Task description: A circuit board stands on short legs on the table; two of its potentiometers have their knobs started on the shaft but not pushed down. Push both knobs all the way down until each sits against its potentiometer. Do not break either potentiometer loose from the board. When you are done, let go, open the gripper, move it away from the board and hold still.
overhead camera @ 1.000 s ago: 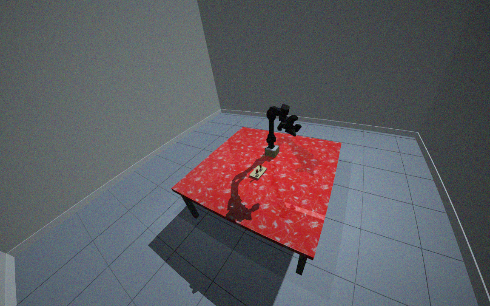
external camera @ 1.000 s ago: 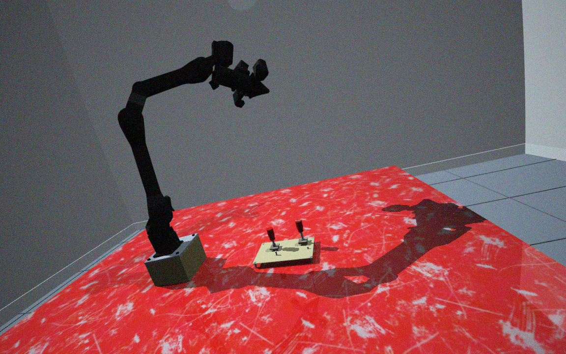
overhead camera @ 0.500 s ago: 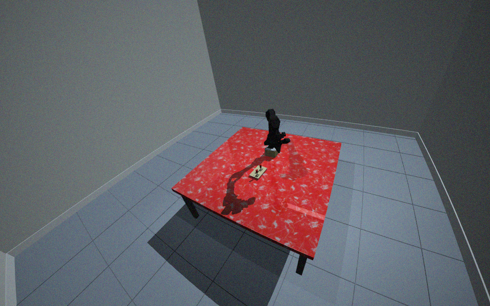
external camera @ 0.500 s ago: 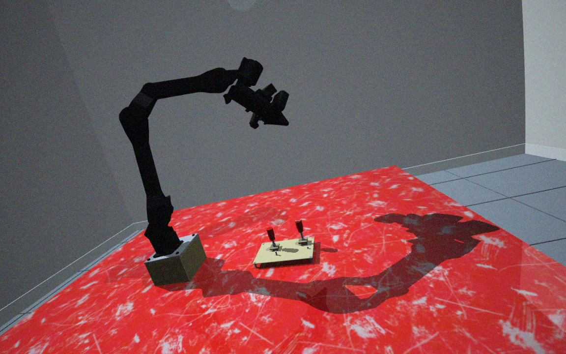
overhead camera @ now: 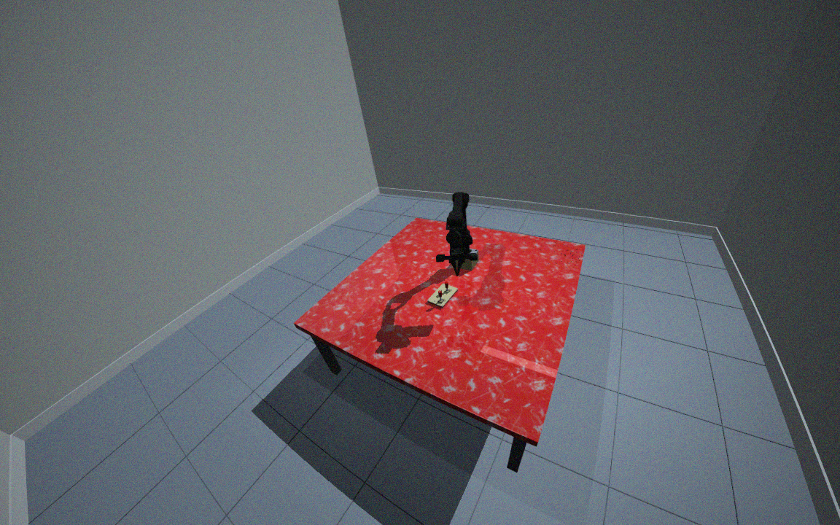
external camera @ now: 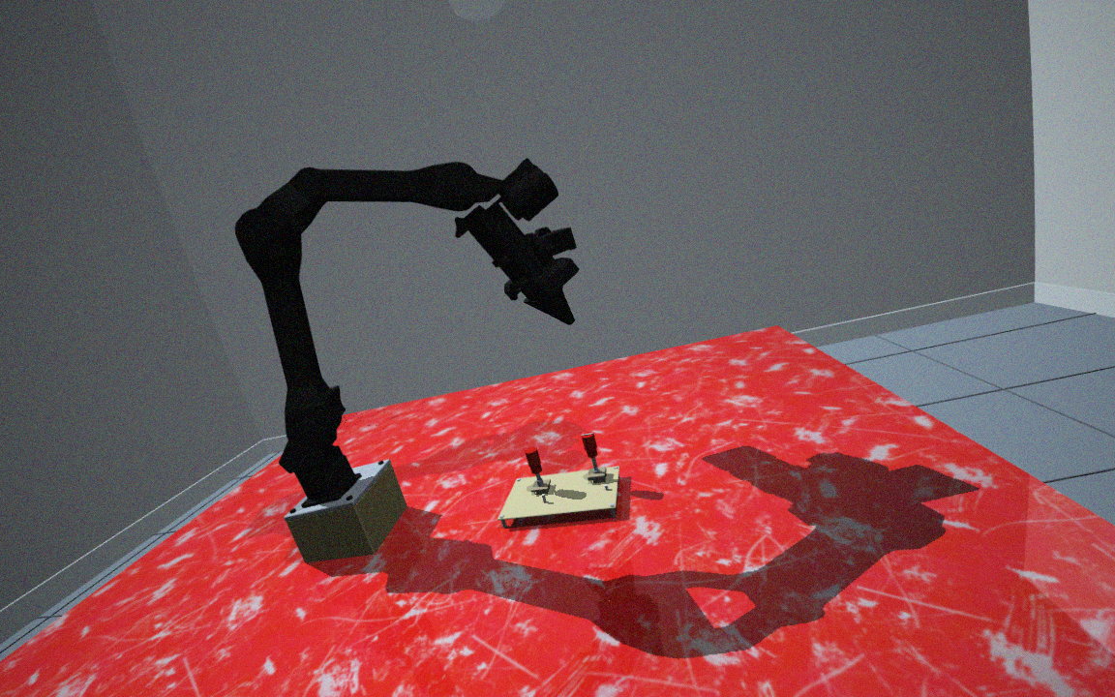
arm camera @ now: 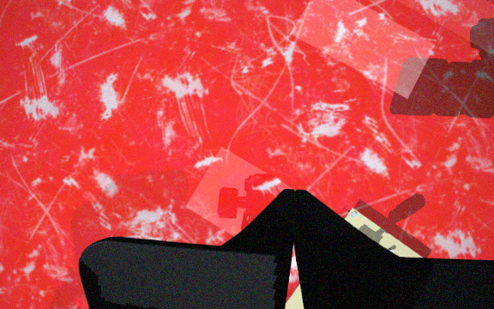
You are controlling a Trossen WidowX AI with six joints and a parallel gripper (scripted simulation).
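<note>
The knob lies 150 mm below my gripper tip and 110 mm to the right of it.
</note>
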